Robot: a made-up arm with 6 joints. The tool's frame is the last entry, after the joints.
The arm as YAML. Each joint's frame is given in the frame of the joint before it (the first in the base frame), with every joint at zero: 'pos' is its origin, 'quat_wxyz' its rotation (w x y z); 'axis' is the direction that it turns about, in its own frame. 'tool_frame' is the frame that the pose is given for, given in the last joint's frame.
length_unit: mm
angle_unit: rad
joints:
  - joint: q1
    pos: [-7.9, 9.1, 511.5]
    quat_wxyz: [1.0, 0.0, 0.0, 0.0]
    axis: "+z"
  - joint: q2
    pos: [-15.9, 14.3, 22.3]
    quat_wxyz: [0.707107, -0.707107, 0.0, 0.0]
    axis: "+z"
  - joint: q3
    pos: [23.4, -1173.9, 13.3]
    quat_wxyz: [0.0, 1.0, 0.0, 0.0]
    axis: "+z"
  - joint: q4
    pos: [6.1, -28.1, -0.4]
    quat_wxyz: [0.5, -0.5, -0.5, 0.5]
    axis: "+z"
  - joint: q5
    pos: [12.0, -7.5, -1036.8]
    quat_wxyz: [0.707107, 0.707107, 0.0, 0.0]
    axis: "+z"
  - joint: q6
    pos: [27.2, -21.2, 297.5]
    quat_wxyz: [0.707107, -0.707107, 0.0, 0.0]
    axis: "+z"
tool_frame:
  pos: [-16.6, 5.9, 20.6]
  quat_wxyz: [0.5, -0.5, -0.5, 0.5]
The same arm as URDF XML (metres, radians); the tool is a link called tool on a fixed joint. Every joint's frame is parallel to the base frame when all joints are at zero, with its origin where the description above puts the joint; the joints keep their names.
<robot name="arm">
<joint name="tool_joint" type="fixed"><parent link="link6"/><child link="tool"/><origin xyz="-0.0206 0.0059 -0.0166" rpy="3.1416 0 1.5708"/></joint>
<joint name="q6" type="continuous"><parent link="link5"/><child link="link6"/><origin xyz="0.0212 -0.2975 0.0272"/><axis xyz="-1 0 0"/></joint>
<joint name="q5" type="continuous"><parent link="link4"/><child link="link5"/><origin xyz="1.0368 -0.0075 0.012"/><axis xyz="0 -1 0"/></joint>
<joint name="q4" type="continuous"><parent link="link3"/><child link="link4"/><origin xyz="0.0061 0.0004 -0.0281"/><axis xyz="-1 0 0"/></joint>
<joint name="q3" type="continuous"><parent link="link2"/><child link="link3"/><origin xyz="0.0234 0.0133 1.1739"/><axis xyz="0 -1 0"/></joint>
<joint name="q2" type="continuous"><parent link="link1"/><child link="link2"/><origin xyz="-0.0159 0.0143 0.0223"/><axis xyz="0 1 0"/></joint>
<joint name="q1" type="continuous"><parent link="base_link"/><child link="link1"/><origin xyz="-0.0079 0.0091 0.5115"/><axis xyz="0 0 1"/></joint>
<link name="base_link"/>
<link name="link1"/>
<link name="link2"/>
<link name="link3"/>
<link name="link4"/>
<link name="link5"/>
<link name="link6"/>
<link name="tool"/>
</robot>

